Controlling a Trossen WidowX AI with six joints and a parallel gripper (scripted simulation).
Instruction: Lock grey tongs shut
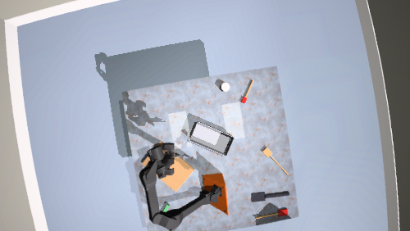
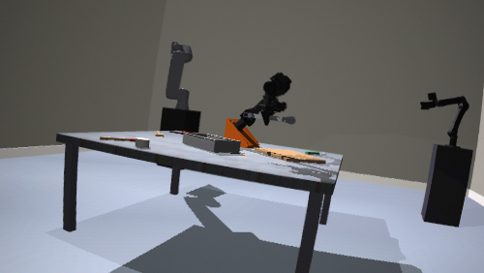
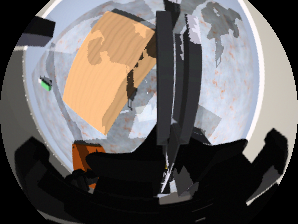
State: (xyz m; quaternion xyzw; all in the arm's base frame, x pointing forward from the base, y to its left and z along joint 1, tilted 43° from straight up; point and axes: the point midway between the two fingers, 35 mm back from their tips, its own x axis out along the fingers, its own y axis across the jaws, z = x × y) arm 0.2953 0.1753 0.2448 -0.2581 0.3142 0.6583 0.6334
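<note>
Now: the wooden board 15 cm behind my gripper tip, 9 cm to the left of it and 15 cm below it. The rest, counted from my gripper tip: black tool: 45 cm behind, 72 cm to the right, 15 cm below; dark roasting tin: 7 cm ahead, 27 cm to the right, 12 cm below.
</note>
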